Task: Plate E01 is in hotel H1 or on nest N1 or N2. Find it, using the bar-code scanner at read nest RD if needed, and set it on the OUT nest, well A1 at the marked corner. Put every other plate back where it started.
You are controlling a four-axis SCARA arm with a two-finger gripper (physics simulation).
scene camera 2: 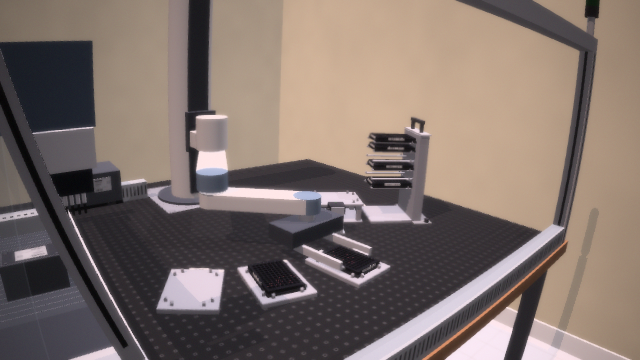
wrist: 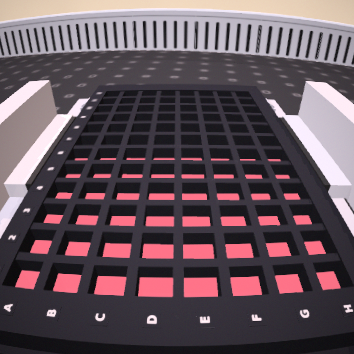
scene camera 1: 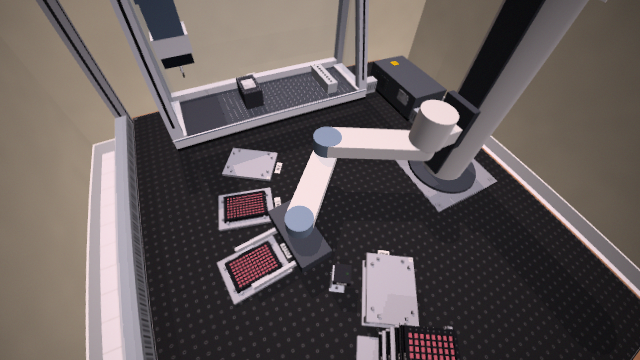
Path:
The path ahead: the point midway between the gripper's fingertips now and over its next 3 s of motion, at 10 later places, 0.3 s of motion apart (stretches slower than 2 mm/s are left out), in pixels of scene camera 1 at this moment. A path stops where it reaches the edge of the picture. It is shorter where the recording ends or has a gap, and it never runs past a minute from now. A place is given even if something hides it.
My gripper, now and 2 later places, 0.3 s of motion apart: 244,268; 244,267; 239,261

